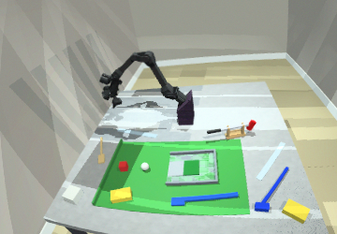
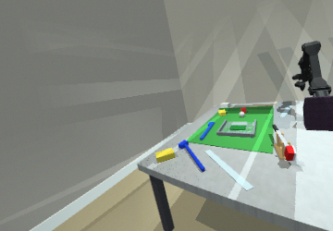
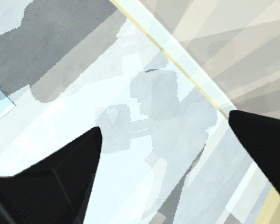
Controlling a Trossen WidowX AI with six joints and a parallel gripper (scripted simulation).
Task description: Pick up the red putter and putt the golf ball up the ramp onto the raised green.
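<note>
Now: the white golf ball 41 cm to the left of my gripper tip, 41 cm ahead of it and 11 cm below it. The rest, counted from my gripper tip: red cube: 44 cm ahead, 29 cm to the left, 11 cm below; then green mat: 56 cm to the left, 42 cm ahead, 14 cm below; then white block: 69 cm ahead, 11 cm below, 10 cm to the left.
</note>
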